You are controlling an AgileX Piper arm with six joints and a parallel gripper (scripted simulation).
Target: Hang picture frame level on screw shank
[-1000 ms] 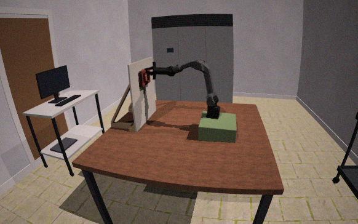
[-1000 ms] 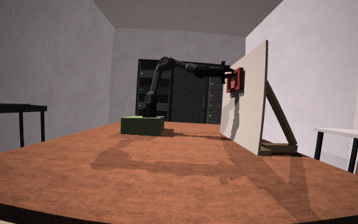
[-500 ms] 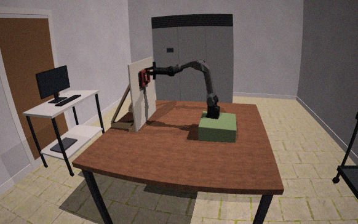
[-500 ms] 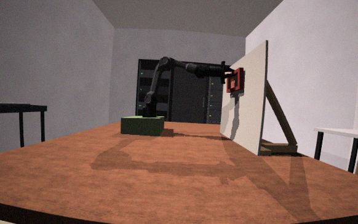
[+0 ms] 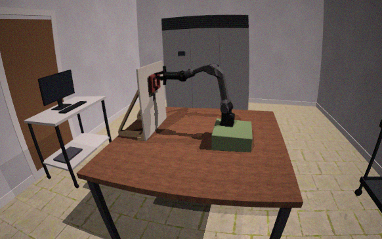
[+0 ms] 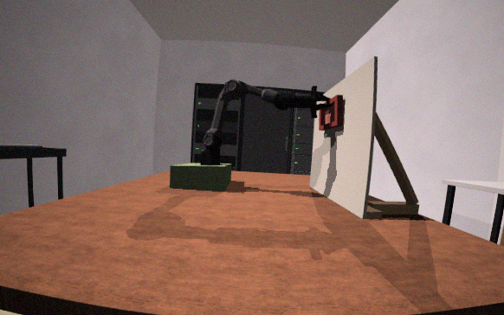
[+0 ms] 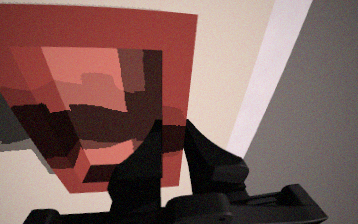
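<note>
Now: hand 50 mm above the red picture frame, 10 mm to the right of it and 10 mm short of it. Also, from my hand: beige board (180 mm below, 30 mm ahead).
</note>
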